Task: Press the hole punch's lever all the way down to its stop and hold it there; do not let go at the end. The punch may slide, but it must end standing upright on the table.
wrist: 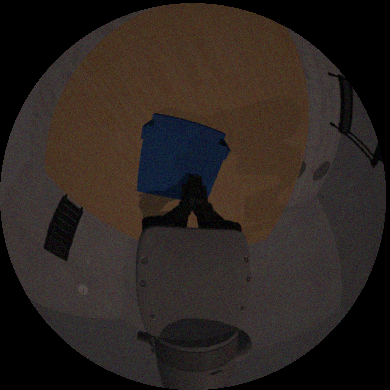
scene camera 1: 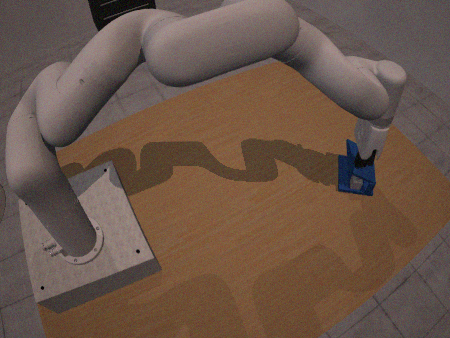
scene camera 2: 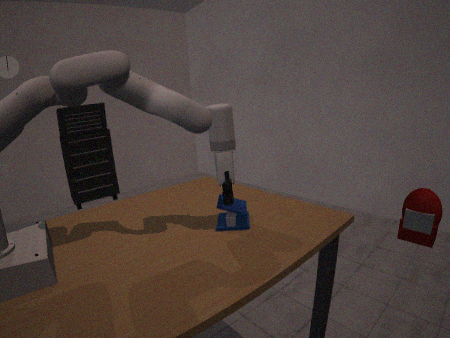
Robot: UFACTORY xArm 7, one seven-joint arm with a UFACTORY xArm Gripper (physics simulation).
Scene:
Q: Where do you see a blue hole punch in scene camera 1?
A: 346,182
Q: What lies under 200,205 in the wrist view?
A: My gripper.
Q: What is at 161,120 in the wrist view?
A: A blue hole punch.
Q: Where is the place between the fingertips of my gripper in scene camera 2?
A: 228,203

